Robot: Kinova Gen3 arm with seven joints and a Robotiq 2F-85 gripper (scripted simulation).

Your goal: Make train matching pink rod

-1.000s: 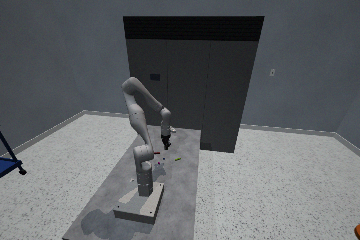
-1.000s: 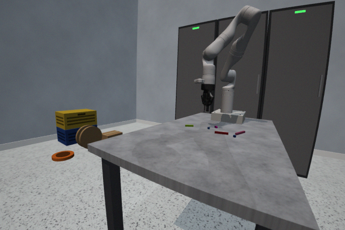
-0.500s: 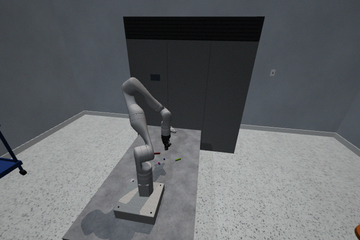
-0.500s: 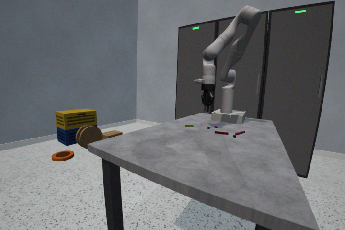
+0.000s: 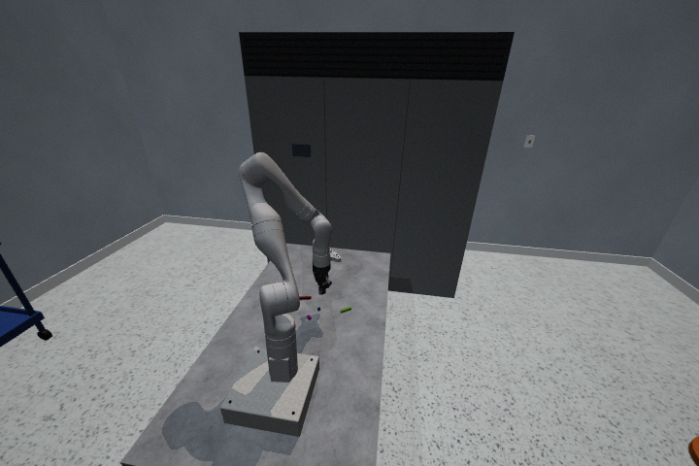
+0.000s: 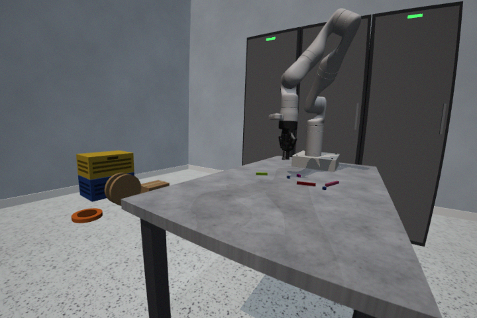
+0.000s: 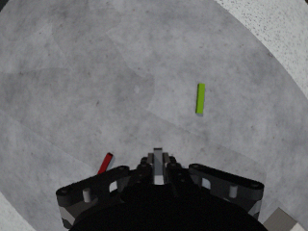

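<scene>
Now: the lime rod 20 mm behind my hand, 110 mm to the right of it and 100 mm below it. The rest, counted from my hand: magenta rod 70 mm behind, 50 mm to the left, 100 mm below; then red rod 60 mm ahead, 100 mm to the left, 100 mm below; then grey rod 10 mm below.
</scene>
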